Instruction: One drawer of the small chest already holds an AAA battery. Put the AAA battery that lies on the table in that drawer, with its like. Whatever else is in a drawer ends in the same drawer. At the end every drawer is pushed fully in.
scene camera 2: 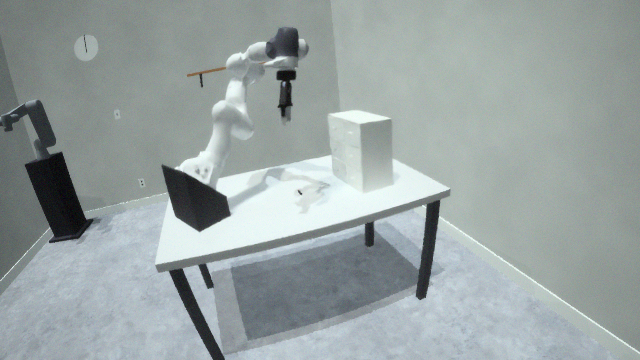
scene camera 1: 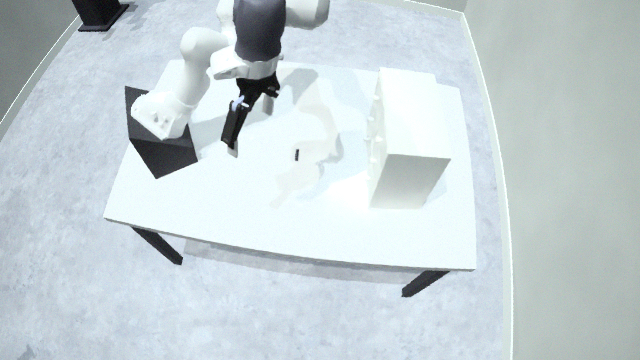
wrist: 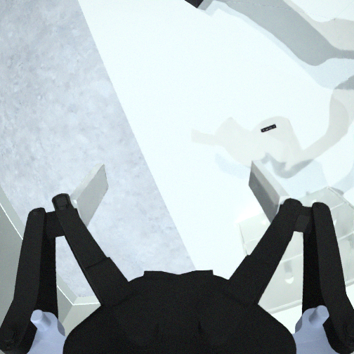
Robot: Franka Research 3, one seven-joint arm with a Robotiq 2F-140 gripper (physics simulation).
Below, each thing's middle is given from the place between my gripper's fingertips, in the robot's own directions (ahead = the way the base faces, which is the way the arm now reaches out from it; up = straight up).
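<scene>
That white chest (scene camera 1: 418, 147), I can see it a good way to the left of my hand, some way below it, and far ahead of it.
</scene>
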